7 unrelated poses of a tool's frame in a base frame.
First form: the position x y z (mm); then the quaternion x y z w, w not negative.
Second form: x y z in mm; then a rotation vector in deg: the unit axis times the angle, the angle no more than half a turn. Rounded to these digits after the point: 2 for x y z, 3 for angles.
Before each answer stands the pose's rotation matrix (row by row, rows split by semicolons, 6 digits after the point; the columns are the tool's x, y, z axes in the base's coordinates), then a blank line. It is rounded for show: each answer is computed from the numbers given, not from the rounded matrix.
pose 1, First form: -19.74 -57.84 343.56 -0.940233 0.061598 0.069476 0.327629
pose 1, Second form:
0.982758 -0.161358 -0.090285; -0.070308 -0.777730 0.624654; -0.171010 -0.607536 -0.775665

-19.74 -57.84 343.56 -141.064 9.242 10.424
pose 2, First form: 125.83 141.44 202.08 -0.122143 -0.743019 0.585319 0.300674
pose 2, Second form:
-0.789352 -0.170471 -0.589799; 0.533490 0.284965 -0.796356; 0.303828 -0.943257 -0.133993

125.83 141.44 202.08 -18.571 -112.968 88.991
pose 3, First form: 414.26 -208.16 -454.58 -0.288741 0.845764 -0.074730 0.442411
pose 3, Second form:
-0.441802 -0.422291 0.791506; -0.554536 0.822088 0.129076; -0.705195 -0.381892 -0.597376

414.26 -208.16 -454.58 -41.045 120.228 -10.623
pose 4, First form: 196.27 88.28 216.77 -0.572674 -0.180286 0.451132 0.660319
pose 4, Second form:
0.527954 -0.389292 -0.754796; 0.802272 -0.062951 0.593630; -0.278611 -0.918961 0.279083

196.27 88.28 216.77 -74.237 -23.371 58.481
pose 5, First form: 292.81 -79.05 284.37 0.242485 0.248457 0.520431 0.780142
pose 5, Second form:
0.334841 -0.691526 0.640057; 0.932515 0.340705 -0.119736; -0.135270 0.636955 0.758940

292.81 -79.05 284.37 30.021 30.760 64.432
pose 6, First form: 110.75 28.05 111.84 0.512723 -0.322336 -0.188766 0.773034
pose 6, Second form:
0.720934 -0.038693 -0.691923; -0.622384 0.402965 -0.671013; 0.304784 0.914397 0.266429

110.75 28.05 111.84 63.646 -40.013 -23.432
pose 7, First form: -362.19 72.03 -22.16 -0.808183 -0.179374 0.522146 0.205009
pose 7, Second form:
0.390377 0.075845 -0.917526; 0.504023 -0.851593 0.144051; -0.770433 -0.518688 -0.370670

-362.19 72.03 -22.16 -129.093 -28.652 83.404
